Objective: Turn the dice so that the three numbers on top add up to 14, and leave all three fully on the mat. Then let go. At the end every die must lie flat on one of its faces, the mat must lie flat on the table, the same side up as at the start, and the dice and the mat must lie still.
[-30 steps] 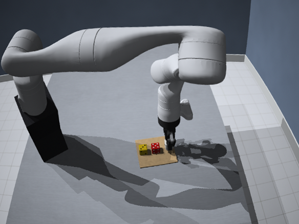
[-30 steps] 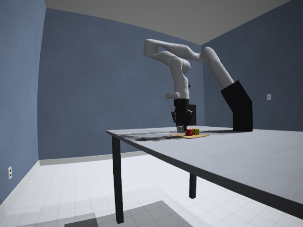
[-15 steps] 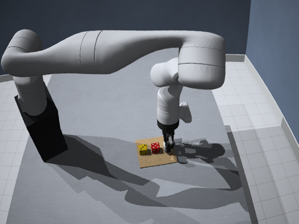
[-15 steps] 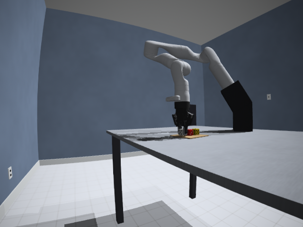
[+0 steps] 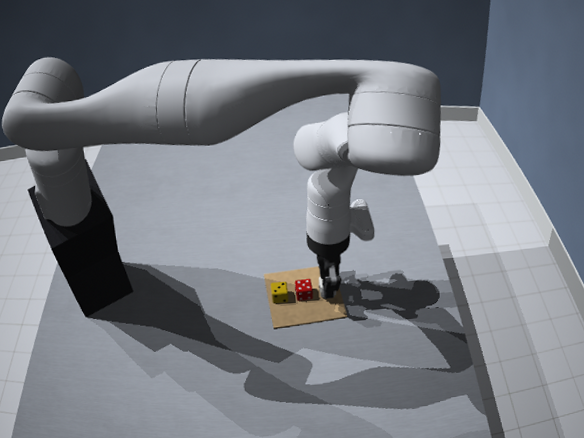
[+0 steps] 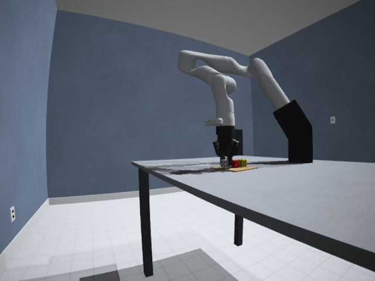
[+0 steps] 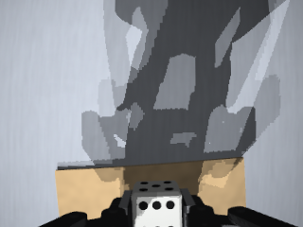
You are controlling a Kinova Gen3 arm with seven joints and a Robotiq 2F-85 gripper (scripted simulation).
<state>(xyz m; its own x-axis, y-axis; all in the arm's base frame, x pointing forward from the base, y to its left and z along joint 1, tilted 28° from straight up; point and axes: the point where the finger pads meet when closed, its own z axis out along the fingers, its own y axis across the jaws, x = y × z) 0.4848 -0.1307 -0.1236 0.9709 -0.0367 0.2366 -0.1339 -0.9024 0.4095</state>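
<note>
Right now my hand is 1 cm above the white die. The rest, counted from my hand: tan mat 4 cm behind, 1 cm to the left, 3 cm below; red die 4 cm behind, 1 cm to the left, 1 cm below; yellow die 9 cm behind, 1 cm to the left, 1 cm below.
</note>
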